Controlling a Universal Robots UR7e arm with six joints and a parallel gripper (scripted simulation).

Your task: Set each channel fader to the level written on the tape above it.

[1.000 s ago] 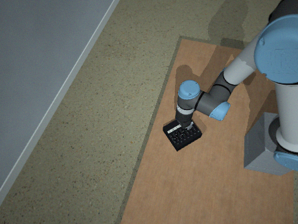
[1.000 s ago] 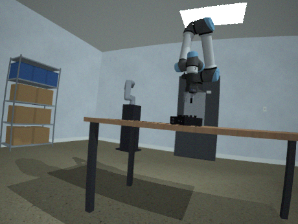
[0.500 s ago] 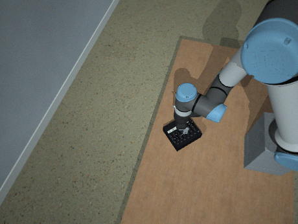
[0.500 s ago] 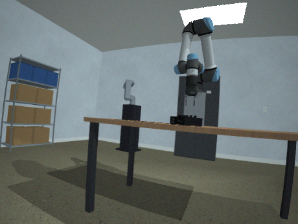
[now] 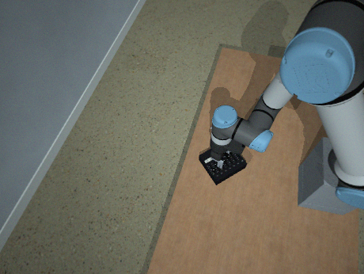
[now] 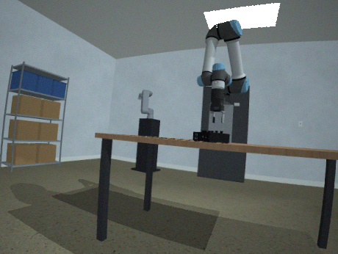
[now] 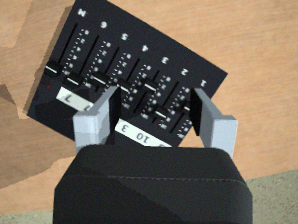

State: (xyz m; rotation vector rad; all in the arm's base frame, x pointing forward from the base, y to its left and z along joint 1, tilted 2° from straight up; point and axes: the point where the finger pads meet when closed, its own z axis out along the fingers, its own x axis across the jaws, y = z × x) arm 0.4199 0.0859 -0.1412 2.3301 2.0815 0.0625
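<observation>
The channel 3 cap lies 70 mm below my hand. The rest, counted from my hand: channel 5 cap 70 mm below, 50 mm to the right, 10 mm behind; then channel 1 cap 70 mm below, 30 mm to the left, 20 mm ahead; then channel 4 cap 70 mm below, 30 mm to the right.
</observation>
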